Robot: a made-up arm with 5 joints.
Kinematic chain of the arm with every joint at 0, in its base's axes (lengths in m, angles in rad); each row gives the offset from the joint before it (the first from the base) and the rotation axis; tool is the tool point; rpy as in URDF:
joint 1: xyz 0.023 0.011 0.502 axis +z
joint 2: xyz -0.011 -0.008 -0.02 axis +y
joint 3: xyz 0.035 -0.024 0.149 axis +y
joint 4: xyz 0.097 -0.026 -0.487 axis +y
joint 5: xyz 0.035 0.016 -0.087 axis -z
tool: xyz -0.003 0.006 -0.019 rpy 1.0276 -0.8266 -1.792
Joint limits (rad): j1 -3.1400..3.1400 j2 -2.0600..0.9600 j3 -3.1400..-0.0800 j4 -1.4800..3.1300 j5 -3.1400..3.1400
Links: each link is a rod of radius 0.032 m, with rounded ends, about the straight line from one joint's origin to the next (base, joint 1, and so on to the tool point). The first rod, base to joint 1, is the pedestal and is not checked.
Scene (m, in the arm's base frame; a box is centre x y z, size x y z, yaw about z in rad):
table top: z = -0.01
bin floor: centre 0.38 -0.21 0 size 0.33 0.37 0.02 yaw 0.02
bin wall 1: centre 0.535 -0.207 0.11 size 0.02 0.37 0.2 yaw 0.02
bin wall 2: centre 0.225 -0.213 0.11 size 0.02 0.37 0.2 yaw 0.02
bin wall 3: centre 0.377 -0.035 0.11 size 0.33 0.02 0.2 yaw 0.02
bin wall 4: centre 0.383 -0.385 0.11 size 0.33 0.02 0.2 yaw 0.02
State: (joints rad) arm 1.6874 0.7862 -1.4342 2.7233 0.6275
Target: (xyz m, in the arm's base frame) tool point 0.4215 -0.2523 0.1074
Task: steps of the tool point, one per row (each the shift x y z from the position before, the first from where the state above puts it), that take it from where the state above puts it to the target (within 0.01 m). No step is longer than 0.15 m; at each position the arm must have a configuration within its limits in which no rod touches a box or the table.
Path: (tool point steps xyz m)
1: 0.1051 -0.0044 0.0059
2: 0.1025 -0.0319 0.0061
3: 0.0931 -0.0589 0.0067
4: 0.0766 -0.0833 0.0075
5: 0.0537 -0.1034 0.0087
6: 0.0253 -0.1176 0.0102
7: -0.0072 -0.1241 0.0118
8: -0.0415 -0.1215 0.0138
9: 0.0075 -0.0042 -0.0722
10: 0.0001 -0.0001 -0.0723
11: -0.0076 0.0043 -0.0712

